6 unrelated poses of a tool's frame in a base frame.
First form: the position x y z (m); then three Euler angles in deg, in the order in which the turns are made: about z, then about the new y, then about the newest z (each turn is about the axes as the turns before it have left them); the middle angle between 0 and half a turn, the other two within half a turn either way.
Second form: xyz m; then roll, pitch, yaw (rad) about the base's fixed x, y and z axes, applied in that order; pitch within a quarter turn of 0, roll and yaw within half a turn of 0. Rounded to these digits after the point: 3 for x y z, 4 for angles.
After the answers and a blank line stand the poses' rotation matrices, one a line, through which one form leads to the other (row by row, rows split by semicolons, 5 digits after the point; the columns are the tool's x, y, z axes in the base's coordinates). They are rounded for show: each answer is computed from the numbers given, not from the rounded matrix.
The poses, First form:
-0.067 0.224 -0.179 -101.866 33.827 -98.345
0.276 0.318 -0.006 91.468 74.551 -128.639
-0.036 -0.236 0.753 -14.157 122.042 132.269
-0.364 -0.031 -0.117 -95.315 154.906 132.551
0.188 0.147 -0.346 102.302 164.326 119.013
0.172 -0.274 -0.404 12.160 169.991 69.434
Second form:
-0.067 0.224 -0.179 -0.5855 -0.0809 2.8132
0.276 0.318 -0.006 -1.2307 -0.6458 -0.1842
-0.036 -0.236 0.753 2.2728 -0.6067 0.8744
-0.364 -0.031 -0.117 2.8094 -0.2909 -0.7863
0.188 0.147 -0.346 2.9010 -0.1314 2.8658
0.172 -0.274 -0.404 2.9778 0.0611 2.1370

-0.94348 -0.31104 -0.11447; 0.32144 -0.77452 -0.54479; 0.08079 -0.55079 0.83072
0.78510 0.61888 -0.02469; -0.14627 0.22400 0.96355; 0.60185 -0.75287 0.26638
0.52700 0.21617 0.82192; 0.63024 -0.74821 -0.20732; 0.57015 0.62726 -0.53054
0.67678 -0.73514 -0.03929; -0.67802 -0.60163 -0.42228; 0.28680 0.31243 -0.90561
-0.95392 0.29447 -0.05756; 0.26992 0.92599 0.26396; 0.13103 0.23626 -0.96281
-0.53540 0.82734 0.16990; 0.84239 0.53762 0.03661; -0.06105 0.16273 -0.98478

